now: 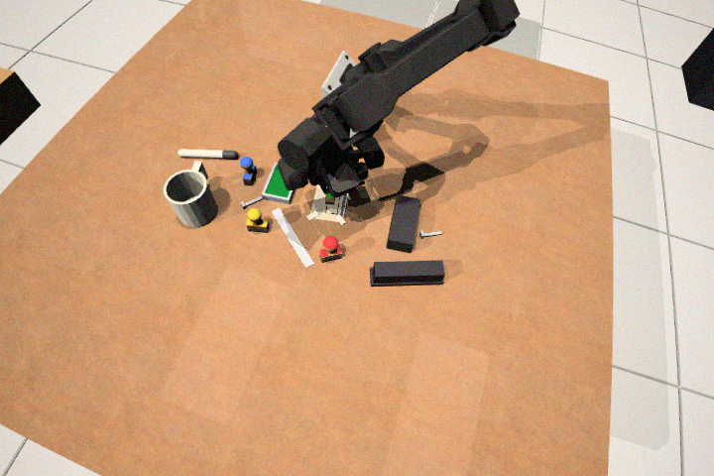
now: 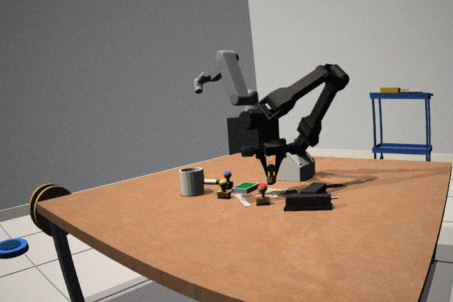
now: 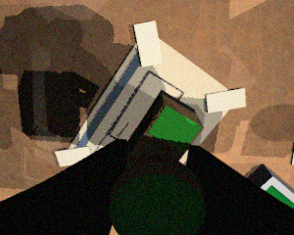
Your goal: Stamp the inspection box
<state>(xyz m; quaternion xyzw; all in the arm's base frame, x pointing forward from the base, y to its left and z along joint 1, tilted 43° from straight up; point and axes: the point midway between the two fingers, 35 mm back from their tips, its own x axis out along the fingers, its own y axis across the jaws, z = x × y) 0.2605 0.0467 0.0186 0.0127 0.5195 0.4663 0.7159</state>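
The inspection card lies 10 mm behind my gripper tip, 10 mm to the right of it and 60 mm below it. The rest, counted from my gripper tip: red-knobbed stamp (110 mm ahead, 40 mm to the left, 40 mm below); green-knobbed pass stamp (right at my gripper tip); ruler (100 mm ahead, 50 mm to the right, 60 mm below).
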